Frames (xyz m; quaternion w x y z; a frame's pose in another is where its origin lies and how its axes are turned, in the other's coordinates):
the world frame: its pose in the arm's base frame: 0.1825 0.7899 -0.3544 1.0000 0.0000 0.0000 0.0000
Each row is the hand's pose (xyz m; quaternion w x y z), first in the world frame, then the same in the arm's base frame.
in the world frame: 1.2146 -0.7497 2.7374 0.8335 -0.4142 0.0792 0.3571
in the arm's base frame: 1.3971 0.0402 2.3830 0.8335 -0.4142 0.0792 0.3571
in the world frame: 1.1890 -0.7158 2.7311 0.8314 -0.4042 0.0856 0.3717
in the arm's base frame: 1.3715 0.0741 2.3767 0.8314 -0.4042 0.0856 0.3717
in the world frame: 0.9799 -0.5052 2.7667 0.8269 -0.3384 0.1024 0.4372
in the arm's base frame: 1.1624 0.2847 2.4123 0.8269 -0.3384 0.1024 0.4372
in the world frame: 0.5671 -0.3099 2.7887 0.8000 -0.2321 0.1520 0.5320
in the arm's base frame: 0.7496 0.4800 2.4343 0.8000 -0.2321 0.1520 0.5320
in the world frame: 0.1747 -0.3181 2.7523 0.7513 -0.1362 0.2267 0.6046
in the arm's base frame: 0.3572 0.4718 2.3979 0.7513 -0.1362 0.2267 0.6046
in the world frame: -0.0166 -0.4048 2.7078 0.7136 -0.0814 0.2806 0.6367
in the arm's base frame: 0.1659 0.3851 2.3534 0.7136 -0.0814 0.2806 0.6367
